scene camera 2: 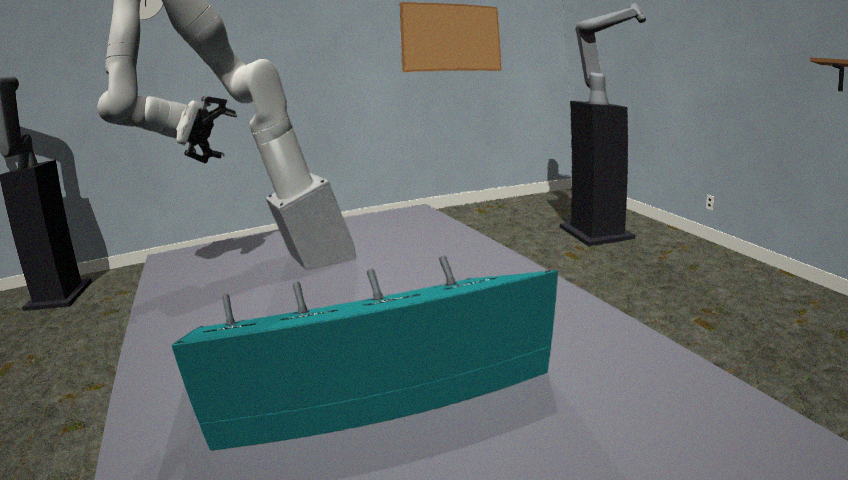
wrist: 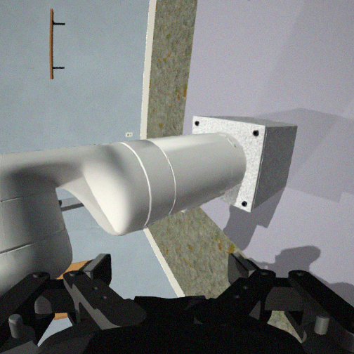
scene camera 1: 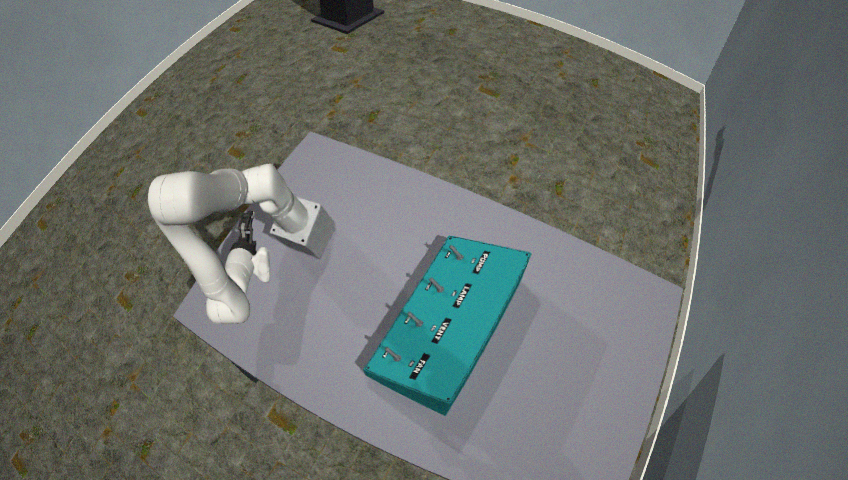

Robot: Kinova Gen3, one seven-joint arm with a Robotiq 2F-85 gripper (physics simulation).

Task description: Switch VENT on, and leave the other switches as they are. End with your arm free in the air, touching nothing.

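Where they show: gripper, fingertip midpoint: [scene camera 2: 228,135] [scene camera 1: 252,227]; arm's base at its link origin: [scene camera 2: 295,189] [scene camera 1: 294,218].
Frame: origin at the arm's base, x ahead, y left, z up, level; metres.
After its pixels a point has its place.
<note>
A teal switch box [scene camera 1: 470,321] {x 0.581, y 0.071, z -0.034 m} [scene camera 2: 380,344] {x 0.643, y 0.094, z -0.052 m} stands on the table with four grey toggle levers in a row. The VENT lever [scene camera 1: 415,320] {x 0.457, y -0.003, z -0.066 m} [scene camera 2: 299,297] {x 0.456, y 0.000, z -0.064 m} is between the FAN lever [scene camera 1: 392,355] {x 0.473, y -0.123, z -0.065 m} [scene camera 2: 228,309] {x 0.475, y -0.117, z -0.065 m} and the LAMP lever [scene camera 1: 436,285] {x 0.437, y 0.116, z -0.065 m} [scene camera 2: 374,284] {x 0.438, y 0.118, z -0.064 m}. The PUMP lever [scene camera 1: 456,253] {x 0.419, y 0.233, z -0.067 m} [scene camera 2: 446,270] {x 0.419, y 0.234, z -0.065 m} is at the far end. All four levers lean much alike; the small marks beside them are too small to read. My gripper [scene camera 1: 247,215] {x 0.023, y -0.151, z 0.154 m} [scene camera 2: 229,135] {x 0.023, y -0.151, z 0.154 m} [wrist: 169,267] is open and empty, in the air near my arm's base, well away from the box.
My arm's base block [scene camera 1: 308,228] {x 0.057, y 0.004, z -0.004 m} [scene camera 2: 315,226] {x 0.055, y 0.040, z -0.077 m} [wrist: 272,165] stands on the grey-violet table [scene camera 1: 368,184] {x -0.006, y 0.328, z -0.175 m} [scene camera 2: 404,231] {x -0.134, y 0.274, z -0.175 m} [wrist: 240,60], beyond the box in scene camera 2. Dark pedestals [scene camera 2: 598,166] [scene camera 2: 38,231] carrying other arms stand on the floor off the table.
</note>
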